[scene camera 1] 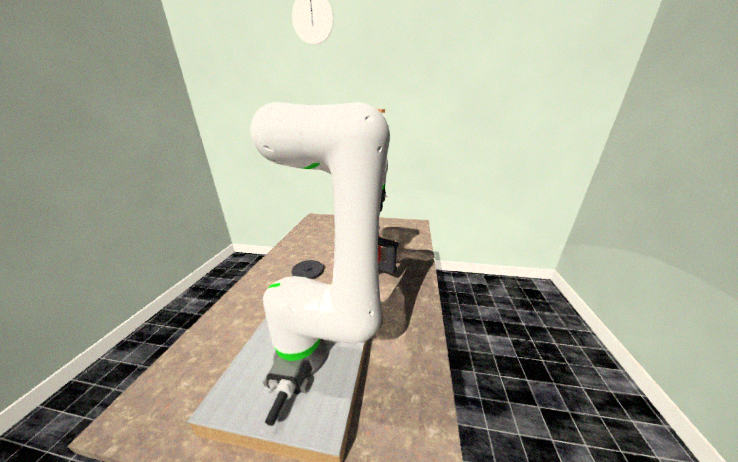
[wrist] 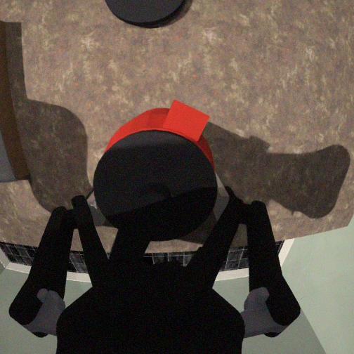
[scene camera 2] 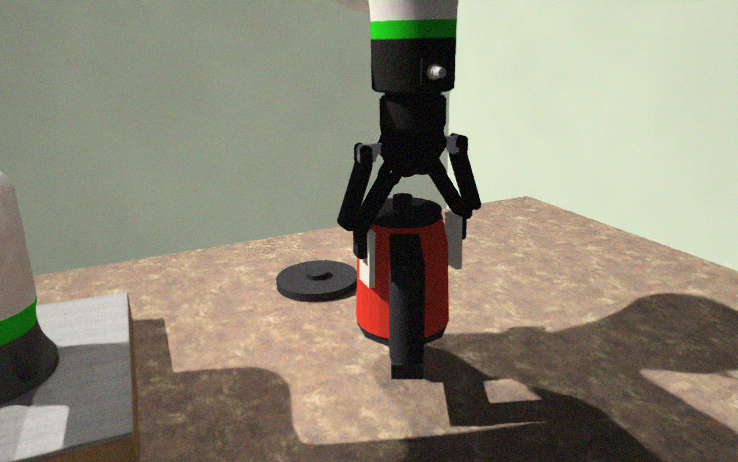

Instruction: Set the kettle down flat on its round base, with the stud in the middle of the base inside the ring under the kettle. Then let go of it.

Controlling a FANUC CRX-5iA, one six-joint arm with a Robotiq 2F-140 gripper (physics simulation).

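The red kettle (scene camera 1: 388,257) (scene camera 2: 435,305) (wrist: 186,120) has a black lid and a black handle. It hangs upright a little above the table. My gripper (scene camera 2: 412,258) (wrist: 160,179) points down and is shut on the kettle's upper body, one pad on each side below the lid. In scene camera 1 the arm hides most of the gripper. The round dark base (scene camera 1: 300,270) (scene camera 2: 294,288) (wrist: 145,10) lies flat on the table, apart from the kettle and behind it to the left in scene camera 2. Its stud (scene camera 1: 309,268) (scene camera 2: 319,275) stands in its middle. The ring under the kettle is hidden.
The grey-topped mounting block (scene camera 1: 326,430) (scene camera 2: 98,321) with wooden sides carries the arm's foot on the table (scene camera 1: 413,403) (scene camera 2: 228,326) (wrist: 250,65). Arm shadows fall across the table. The tiled floor (scene camera 1: 506,348) lies beyond the table's edge.
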